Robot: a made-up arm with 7 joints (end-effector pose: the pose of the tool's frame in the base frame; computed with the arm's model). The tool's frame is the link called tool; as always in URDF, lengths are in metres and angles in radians. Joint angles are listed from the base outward.
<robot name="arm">
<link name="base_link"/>
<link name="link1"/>
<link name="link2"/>
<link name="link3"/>
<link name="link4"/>
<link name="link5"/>
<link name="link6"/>
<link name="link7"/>
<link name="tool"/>
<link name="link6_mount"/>
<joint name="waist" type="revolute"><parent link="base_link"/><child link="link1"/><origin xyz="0 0 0.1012"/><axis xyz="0 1 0"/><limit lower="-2.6" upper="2.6"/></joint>
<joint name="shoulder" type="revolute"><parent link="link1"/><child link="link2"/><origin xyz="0.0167 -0.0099 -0.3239"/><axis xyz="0 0 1"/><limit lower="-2.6" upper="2.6"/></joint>
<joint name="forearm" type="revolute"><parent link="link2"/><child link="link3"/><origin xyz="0.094 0.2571 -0.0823"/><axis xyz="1 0 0"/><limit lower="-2.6" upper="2.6"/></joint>
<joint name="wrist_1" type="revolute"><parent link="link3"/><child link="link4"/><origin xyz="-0.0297 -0.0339 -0.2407"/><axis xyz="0 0 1"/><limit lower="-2.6" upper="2.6"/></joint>
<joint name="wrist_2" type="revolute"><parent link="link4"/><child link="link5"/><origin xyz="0.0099 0.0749 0.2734"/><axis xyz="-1 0 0"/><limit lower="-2.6" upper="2.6"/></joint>
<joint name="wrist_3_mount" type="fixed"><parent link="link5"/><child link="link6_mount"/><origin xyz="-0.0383 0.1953 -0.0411"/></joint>
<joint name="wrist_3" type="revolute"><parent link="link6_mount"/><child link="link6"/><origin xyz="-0.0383 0.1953 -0.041"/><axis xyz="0 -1 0"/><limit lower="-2.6" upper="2.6"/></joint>
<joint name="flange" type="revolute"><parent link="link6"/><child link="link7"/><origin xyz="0.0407 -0.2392 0.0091"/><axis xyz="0 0 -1"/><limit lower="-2.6" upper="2.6"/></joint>
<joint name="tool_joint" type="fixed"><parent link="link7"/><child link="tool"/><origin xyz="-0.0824 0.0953 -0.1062"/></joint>
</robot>
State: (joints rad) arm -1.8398 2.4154 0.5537 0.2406 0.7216 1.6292 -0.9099
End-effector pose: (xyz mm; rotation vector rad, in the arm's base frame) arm 599.0 -252.7 -51.2 0.3861 0.4458 -1.8856
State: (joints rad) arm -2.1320 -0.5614 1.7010 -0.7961 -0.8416 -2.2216 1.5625
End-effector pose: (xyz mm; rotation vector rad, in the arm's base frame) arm -41.4 -7.8 293.5 -0.1318 -0.3766 1.2212
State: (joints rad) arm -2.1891 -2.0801 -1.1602 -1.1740 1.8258 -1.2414 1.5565
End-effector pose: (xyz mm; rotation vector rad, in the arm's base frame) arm 239.3 85.0 538.9 1.1048 -2.5721 0.4310
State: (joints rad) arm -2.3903 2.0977 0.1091 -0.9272 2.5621 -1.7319 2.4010
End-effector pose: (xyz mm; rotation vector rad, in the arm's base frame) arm 258.3 -296.9 208.4 -1.3105 0.0588 0.7677
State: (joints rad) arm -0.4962 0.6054 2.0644 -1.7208 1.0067 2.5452 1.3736
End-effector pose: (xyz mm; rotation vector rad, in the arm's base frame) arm 223.3 486.9 -126.5 1.0178 -0.6423 -1.2212
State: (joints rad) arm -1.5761 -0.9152 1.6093 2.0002 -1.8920 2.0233 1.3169
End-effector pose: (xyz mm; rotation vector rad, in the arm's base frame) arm 448.7 -114.3 204.6 1.8964 0.6241 1.7211
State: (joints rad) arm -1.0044 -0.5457 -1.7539 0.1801 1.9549 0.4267 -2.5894
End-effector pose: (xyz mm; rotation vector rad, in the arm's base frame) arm 422.2 222.6 165.8 0.2402 2.9306 -0.1472
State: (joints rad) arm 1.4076 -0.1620 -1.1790 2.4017 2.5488 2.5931 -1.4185
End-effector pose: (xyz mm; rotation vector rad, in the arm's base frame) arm -382.1 250.3 -66.9 -0.9039 2.3099 0.4976
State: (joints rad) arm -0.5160 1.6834 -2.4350 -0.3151 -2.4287 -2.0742 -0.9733
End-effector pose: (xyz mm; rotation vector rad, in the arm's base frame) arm -68.5 -107.5 -448.0 -1.3848 1.8022 1.2754
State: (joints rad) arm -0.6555 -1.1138 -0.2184 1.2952 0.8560 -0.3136 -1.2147
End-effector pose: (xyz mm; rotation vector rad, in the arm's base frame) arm 348.0 19.1 -273.1 -0.9222 0.3881 0.9126
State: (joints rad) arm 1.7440 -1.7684 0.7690 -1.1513 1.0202 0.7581 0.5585
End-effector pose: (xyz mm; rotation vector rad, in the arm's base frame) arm -671.3 -257.2 -206.9 2.4690 -0.6424 1.5476
